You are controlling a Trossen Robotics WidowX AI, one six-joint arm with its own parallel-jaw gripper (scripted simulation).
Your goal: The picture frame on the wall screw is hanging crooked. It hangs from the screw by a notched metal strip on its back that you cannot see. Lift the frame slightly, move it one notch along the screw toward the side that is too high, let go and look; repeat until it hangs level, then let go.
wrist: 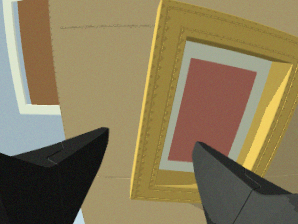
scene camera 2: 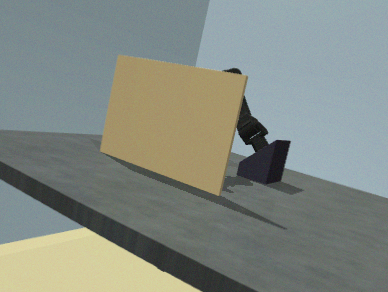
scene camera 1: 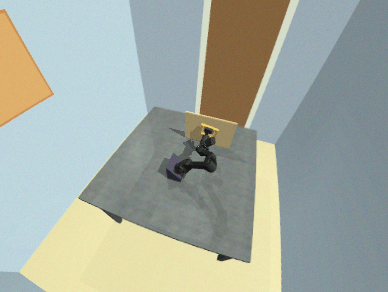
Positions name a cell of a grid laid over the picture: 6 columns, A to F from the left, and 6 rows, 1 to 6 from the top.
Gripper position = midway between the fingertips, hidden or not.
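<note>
I see my gripper (wrist: D4). A picture frame (wrist: E3) is visible to me as well, though scene camera 2 does not show the frame, since it is hidden by the wall board. As for that wall board (scene camera 2: C3) (wrist: C2) (scene camera 1: C3), I see it in these views.
</note>
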